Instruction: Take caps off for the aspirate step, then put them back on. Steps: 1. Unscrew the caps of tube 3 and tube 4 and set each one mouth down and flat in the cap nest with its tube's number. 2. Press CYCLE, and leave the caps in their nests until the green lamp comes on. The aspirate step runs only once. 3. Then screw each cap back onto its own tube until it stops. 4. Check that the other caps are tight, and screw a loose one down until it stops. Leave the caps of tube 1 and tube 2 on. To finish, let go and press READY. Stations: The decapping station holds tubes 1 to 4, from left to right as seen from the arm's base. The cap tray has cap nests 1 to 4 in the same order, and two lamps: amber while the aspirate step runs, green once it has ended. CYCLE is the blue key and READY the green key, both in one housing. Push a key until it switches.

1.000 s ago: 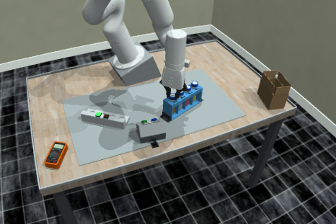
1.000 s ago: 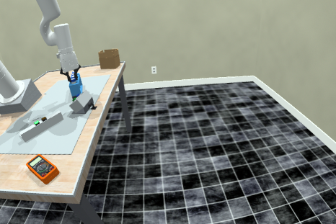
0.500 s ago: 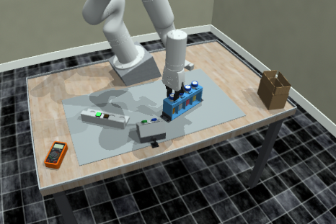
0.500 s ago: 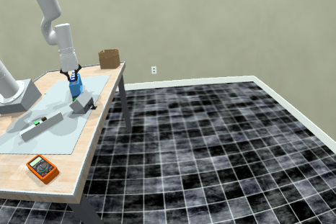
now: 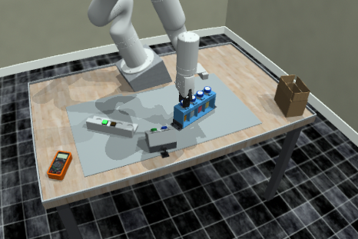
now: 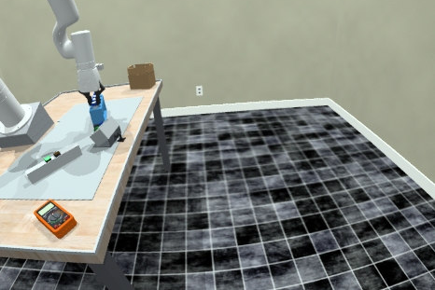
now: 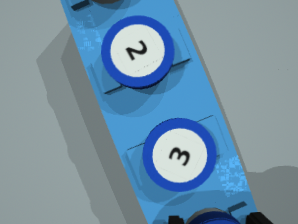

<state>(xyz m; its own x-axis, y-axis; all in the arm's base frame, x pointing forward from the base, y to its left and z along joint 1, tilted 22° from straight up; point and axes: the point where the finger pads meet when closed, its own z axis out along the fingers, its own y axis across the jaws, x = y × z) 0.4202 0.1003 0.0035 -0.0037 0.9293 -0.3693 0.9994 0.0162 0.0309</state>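
The blue-and-white cap lies 10 mm below my hand. The rest, counted from my hand: green key 160 mm to the right, 70 mm ahead, 60 mm below; then blue key 120 mm to the right, 70 mm ahead, 60 mm below; then key housing 140 mm to the right, 90 mm ahead, 70 mm below.
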